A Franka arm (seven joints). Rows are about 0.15 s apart.
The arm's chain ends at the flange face. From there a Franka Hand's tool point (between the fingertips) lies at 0.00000 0.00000 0.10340 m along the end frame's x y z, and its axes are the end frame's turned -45 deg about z.
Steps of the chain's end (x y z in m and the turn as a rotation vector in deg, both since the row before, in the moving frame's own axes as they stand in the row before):
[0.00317, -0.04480, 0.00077, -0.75, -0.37, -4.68]
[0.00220, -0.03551, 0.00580, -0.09, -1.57, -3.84]
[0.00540, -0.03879, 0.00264, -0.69, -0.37, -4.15]
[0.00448, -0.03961, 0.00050, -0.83, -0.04, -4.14]
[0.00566, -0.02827, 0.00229, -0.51, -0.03, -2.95]
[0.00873, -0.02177, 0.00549, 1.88, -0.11, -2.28]
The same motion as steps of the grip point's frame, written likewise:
[0.03251, -0.02889, 0.00076, -0.27, -0.79, -4.68]
[0.02449, -0.02537, 0.00576, 1.05, -1.17, -3.84]
[0.02991, -0.02315, 0.00263, -0.23, -0.75, -4.15]
[0.03010, -0.02379, 0.00049, -0.56, -0.62, -4.14]
[0.02332, -0.01536, 0.00229, -0.34, -0.38, -2.95]
[0.02377, -0.01180, 0.00543, 1.41, 1.25, -2.28]

